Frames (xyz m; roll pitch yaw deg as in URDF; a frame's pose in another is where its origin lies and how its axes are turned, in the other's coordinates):
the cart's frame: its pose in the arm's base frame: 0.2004 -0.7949 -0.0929 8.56 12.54 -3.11
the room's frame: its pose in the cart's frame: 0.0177 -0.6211 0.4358 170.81 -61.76 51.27
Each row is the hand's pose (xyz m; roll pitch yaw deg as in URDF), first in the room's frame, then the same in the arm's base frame.
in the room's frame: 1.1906 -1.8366 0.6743 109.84 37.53 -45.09
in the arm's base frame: 0.1251 0.5849 1.2203 -164.22 -62.08 158.15
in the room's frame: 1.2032 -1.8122 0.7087 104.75 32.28 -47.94
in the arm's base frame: 0.1673 0.5898 1.2089 -158.35 -59.60 147.49
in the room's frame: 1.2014 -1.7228 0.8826 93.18 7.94 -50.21
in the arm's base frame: 0.3269 0.6271 1.1022 -138.82 -47.78 110.53
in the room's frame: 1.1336 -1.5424 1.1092 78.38 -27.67 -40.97
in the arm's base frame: 0.5414 0.6132 0.8966 -128.90 -25.39 73.41
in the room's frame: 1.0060 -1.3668 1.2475 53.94 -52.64 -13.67
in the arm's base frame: 0.6696 0.5367 0.6869 -127.37 -6.55 46.14
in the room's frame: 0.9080 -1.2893 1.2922 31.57 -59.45 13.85
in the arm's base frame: 0.6953 0.4844 0.5677 -126.28 2.78 32.32
